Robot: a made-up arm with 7 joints. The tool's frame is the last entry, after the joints.
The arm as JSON. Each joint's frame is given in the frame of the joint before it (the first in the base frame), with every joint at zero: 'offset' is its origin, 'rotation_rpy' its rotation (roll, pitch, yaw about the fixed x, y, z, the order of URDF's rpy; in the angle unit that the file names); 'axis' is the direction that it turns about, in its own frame. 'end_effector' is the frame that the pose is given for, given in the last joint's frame.
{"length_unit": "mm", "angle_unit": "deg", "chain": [
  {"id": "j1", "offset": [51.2, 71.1, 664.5], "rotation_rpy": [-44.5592, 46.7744, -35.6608], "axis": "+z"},
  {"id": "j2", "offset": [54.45, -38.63, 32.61], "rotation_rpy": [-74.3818, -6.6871, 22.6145], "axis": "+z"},
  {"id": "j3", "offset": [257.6, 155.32, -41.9], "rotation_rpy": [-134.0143, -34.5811, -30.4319], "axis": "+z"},
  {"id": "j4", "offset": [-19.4, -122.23, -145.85], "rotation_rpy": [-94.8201, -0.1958, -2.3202], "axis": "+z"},
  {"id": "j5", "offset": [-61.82, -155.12, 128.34], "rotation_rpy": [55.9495, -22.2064, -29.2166], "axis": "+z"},
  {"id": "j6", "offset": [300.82, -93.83, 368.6], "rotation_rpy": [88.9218, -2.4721, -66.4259], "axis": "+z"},
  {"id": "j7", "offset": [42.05, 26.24, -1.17], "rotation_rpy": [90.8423, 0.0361, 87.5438], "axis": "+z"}
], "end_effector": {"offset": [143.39, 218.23, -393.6], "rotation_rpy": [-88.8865, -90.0, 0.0]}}
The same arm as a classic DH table. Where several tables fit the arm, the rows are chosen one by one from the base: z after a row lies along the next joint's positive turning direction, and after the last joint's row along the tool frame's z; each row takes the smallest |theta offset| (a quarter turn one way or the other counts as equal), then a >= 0, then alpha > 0; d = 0 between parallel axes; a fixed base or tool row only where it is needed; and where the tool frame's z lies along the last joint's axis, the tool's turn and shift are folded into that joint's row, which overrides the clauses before.
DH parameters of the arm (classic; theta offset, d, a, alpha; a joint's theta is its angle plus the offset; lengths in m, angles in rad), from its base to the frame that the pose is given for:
base (fixed): -1.2594 0.6251 -0.0520 -1.0610
j1: 1.4150 0.1294 0.0335 -1.3001
j2: -1.1539 0.1080 -0.0014 -2.1798
j3: -0.8050 0.2105 -0.0144 -1.6549
j4: -0.7634 -0.0890 0.0621 1.0258
j5: -0.7024 0.5544 0.2061 1.5520
j6: 1.5711 -0.2390 0.0280 1.5855
j7: 0.0188 -0.3527 0.1476 -1.5708
tool (fixed): -1.5708 0.2154 0.0000 0.0000

